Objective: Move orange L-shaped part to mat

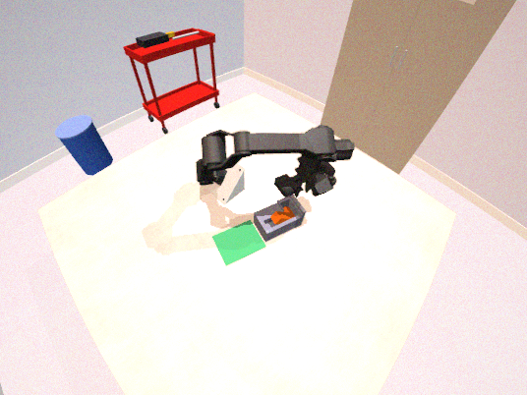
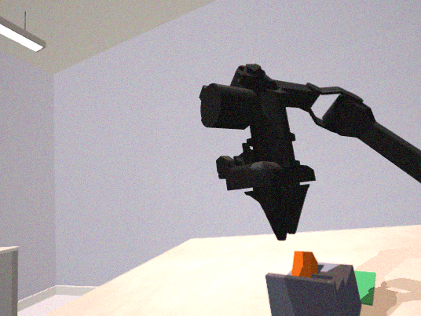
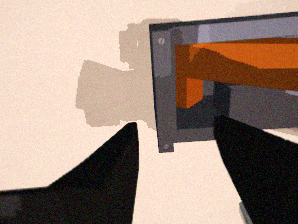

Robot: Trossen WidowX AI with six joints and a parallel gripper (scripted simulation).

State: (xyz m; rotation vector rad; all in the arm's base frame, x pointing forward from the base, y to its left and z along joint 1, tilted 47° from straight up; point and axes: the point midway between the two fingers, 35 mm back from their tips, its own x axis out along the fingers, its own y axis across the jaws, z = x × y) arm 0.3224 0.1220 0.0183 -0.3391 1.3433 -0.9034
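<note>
The orange L-shaped part is 20 mm behind my gripper tip, 40 mm to the right of it and 100 mm below it. Also, from my gripper tip: green mat 90 mm behind, 210 mm to the right, 160 mm below.
</note>
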